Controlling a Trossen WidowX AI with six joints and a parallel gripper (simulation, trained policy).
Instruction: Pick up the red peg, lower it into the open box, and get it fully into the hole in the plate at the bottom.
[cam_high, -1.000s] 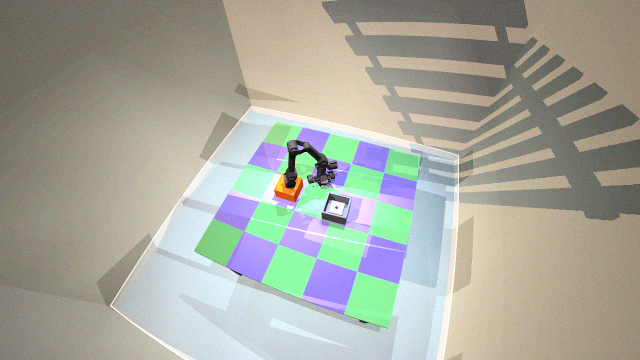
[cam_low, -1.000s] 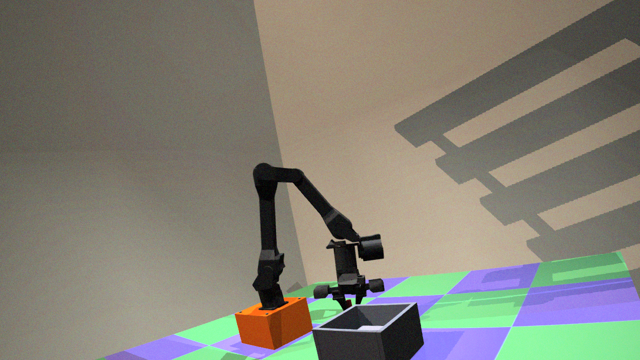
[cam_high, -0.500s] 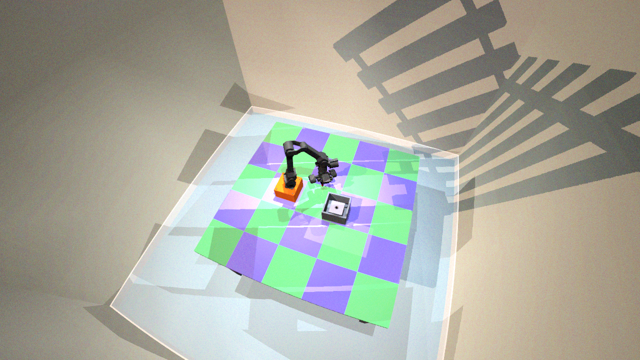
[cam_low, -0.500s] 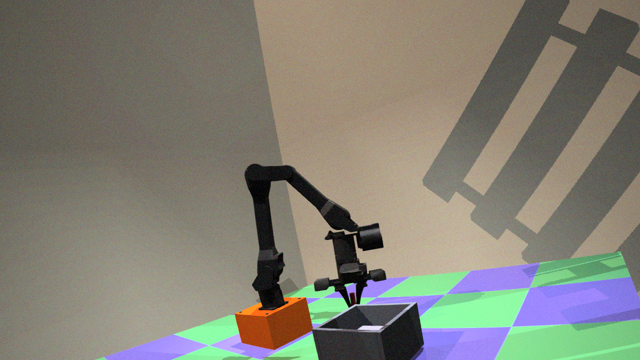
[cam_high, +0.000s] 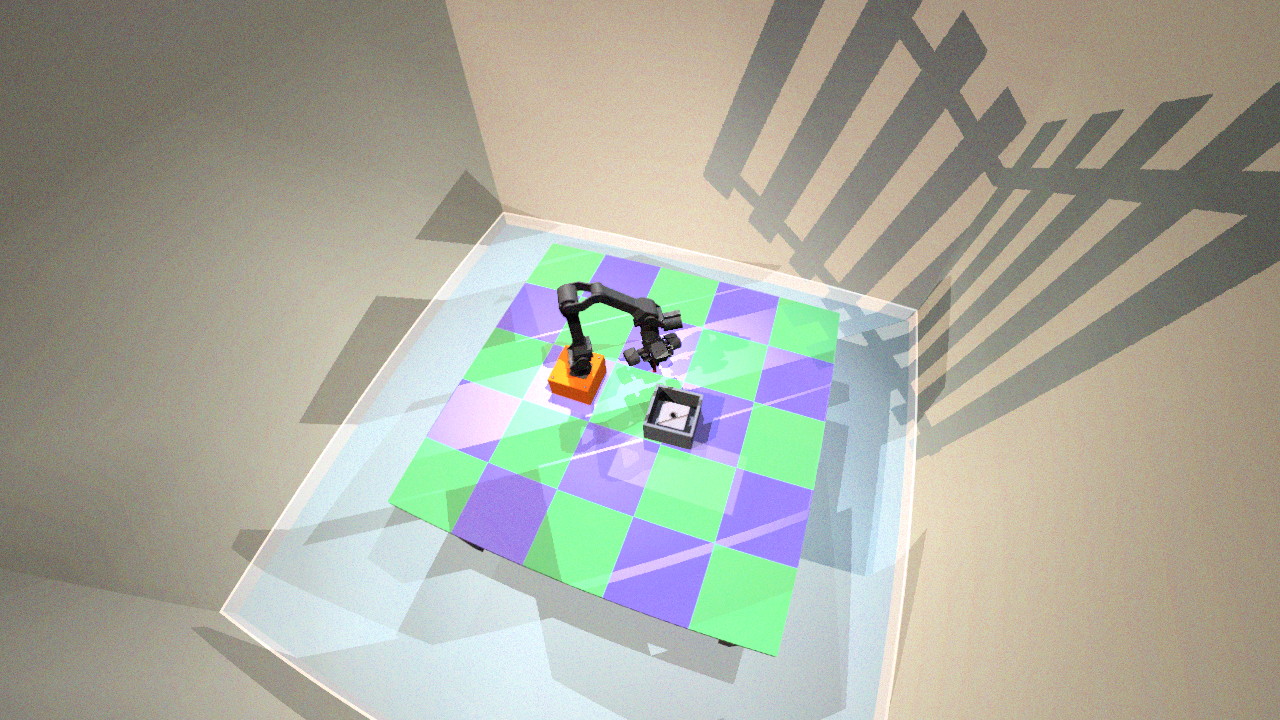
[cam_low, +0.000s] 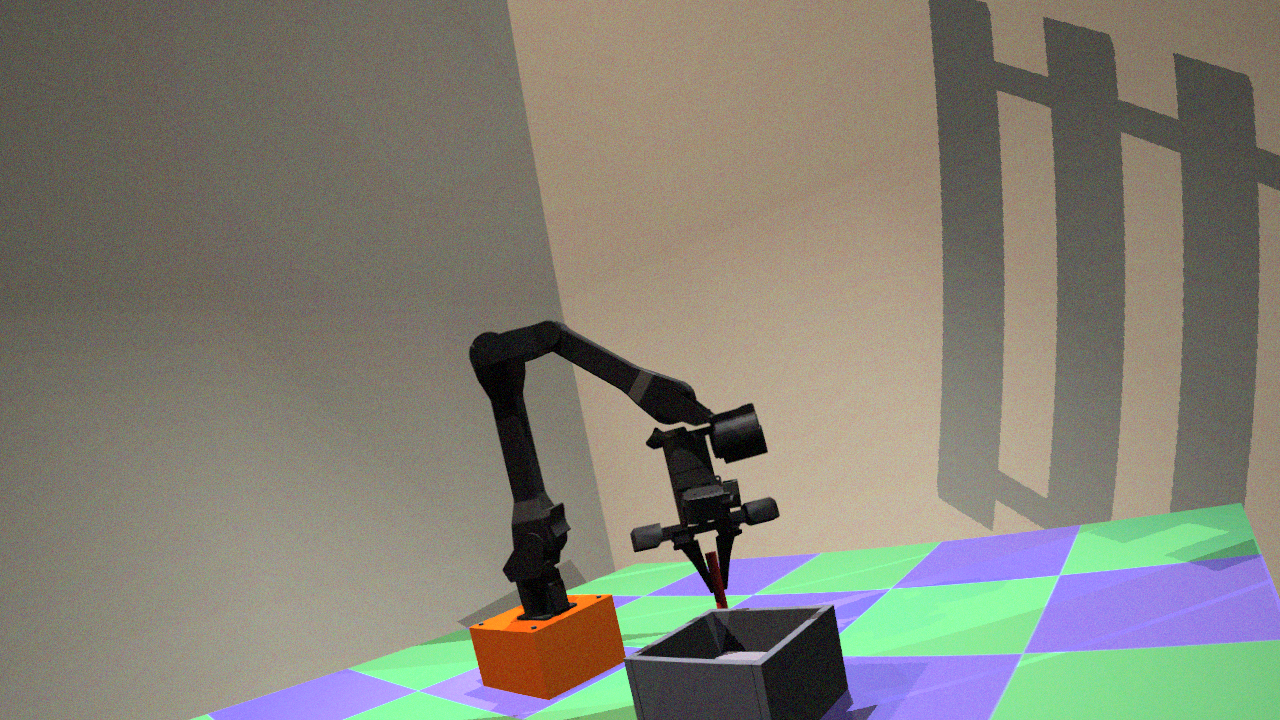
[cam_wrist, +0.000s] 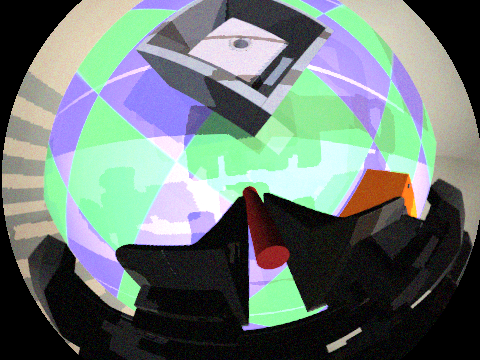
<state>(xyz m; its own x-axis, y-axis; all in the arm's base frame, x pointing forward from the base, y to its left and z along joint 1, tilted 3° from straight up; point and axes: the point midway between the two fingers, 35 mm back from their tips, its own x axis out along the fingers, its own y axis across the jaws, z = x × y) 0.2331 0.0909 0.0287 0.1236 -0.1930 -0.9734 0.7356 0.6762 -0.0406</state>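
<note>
The white plate is 11 cm ahead of my gripper tip, 14 cm to the right of it and 6 cm below it. The rest, counted from my gripper tip: grey box (11 cm ahead, 14 cm to the right, 8 cm below); then red peg (1 cm above).
</note>
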